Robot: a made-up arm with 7 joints.
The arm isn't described. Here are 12 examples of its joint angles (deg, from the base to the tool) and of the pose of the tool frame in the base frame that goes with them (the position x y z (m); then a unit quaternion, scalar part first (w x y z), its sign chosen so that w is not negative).
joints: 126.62 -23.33 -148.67 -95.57 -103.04 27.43 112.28
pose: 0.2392 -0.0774 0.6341 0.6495 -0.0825 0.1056 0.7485
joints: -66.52 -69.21 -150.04 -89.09 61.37 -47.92 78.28
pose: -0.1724 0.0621 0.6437 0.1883 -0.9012 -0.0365 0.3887
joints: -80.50 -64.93 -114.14 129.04 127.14 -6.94 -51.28
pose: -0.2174 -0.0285 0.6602 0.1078 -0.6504 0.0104 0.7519
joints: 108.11 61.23 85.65 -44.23 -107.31 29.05 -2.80
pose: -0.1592 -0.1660 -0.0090 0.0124 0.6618 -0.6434 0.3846
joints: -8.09 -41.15 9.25 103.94 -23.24 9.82 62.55
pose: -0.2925 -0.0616 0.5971 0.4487 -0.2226 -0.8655 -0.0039
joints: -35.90 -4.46 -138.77 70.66 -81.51 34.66 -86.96
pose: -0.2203 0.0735 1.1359 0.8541 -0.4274 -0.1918 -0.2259
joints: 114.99 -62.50 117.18 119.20 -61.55 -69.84 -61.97
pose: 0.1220 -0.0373 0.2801 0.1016 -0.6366 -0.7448 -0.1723
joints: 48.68 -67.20 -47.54 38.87 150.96 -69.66 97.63
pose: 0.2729 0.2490 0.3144 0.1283 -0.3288 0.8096 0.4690
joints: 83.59 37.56 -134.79 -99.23 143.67 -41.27 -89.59
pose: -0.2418 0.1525 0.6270 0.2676 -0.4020 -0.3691 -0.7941
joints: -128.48 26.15 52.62 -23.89 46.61 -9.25 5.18
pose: 0.6110 -0.3032 0.9747 0.8237 0.3470 -0.3933 0.2155
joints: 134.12 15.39 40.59 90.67 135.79 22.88 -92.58
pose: 0.2778 0.1324 0.0592 0.2961 -0.0273 0.8801 0.3701
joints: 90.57 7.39 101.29 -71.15 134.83 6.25 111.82
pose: 0.2587 0.0375 0.2611 0.3908 -0.5688 0.5066 -0.5168
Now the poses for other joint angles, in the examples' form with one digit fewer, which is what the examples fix.
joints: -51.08 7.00 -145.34 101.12 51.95 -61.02 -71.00
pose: 0.084 0.110 1.300 0.560 -0.119 0.384 0.725
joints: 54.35 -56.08 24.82 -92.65 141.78 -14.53 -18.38
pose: 0.120 -0.444 0.651 0.757 0.390 -0.469 0.234
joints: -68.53 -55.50 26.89 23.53 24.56 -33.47 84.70
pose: 0.080 -0.367 0.766 0.300 0.182 0.809 -0.472
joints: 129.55 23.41 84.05 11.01 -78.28 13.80 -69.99
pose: 0.364 -0.098 0.004 0.031 0.806 -0.090 0.585
